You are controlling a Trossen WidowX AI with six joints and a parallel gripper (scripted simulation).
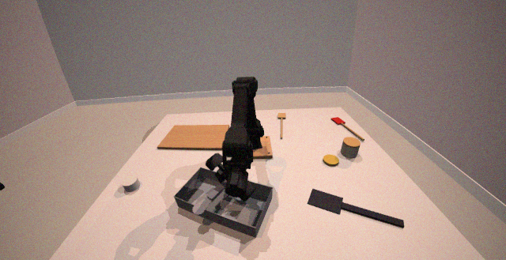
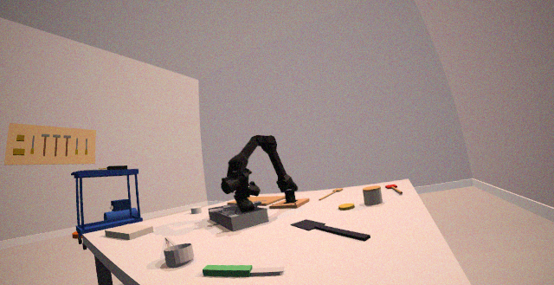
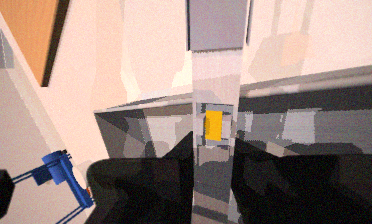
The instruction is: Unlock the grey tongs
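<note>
Now: gripper tip 5 cm short of the grey roasting tin. From my gripper tip the other things lie so: yellow lock piece (3 cm to the left, 3 cm above, 1 cm behind); wooden board (42 cm behind, 16 cm to the right, 2 cm below); black spatula (42 cm to the left, 16 cm ahead, 3 cm below).
</note>
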